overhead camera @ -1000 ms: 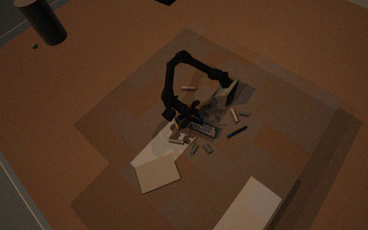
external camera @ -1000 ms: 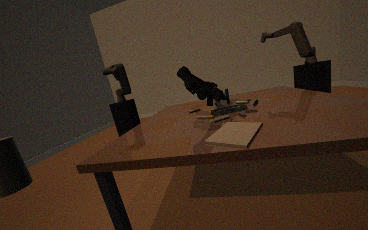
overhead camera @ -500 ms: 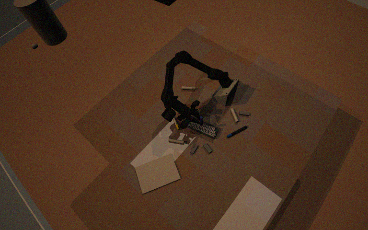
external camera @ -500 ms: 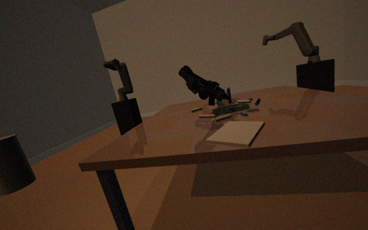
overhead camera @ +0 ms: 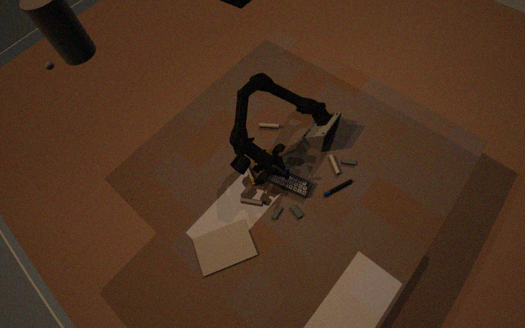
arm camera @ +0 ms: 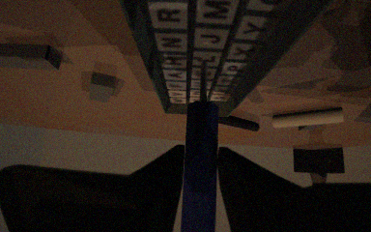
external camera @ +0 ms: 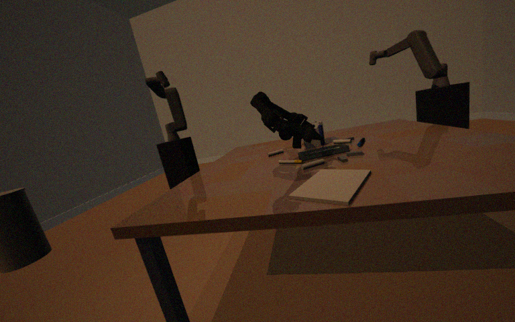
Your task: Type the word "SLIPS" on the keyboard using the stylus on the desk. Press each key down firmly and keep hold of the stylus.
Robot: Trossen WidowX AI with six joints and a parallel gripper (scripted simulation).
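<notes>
Right now the yellow pencil is 15 cm to the right of my gripper tip, 7 cm below it and 7 cm ahead of it. The rest, counted from my gripper tip: blue-tipped pen 19 cm to the left, 8 cm behind, 7 cm below; then blue stylus 1 cm below; then pale pad 38 cm ahead, 7 cm below, 4 cm to the right.
</notes>
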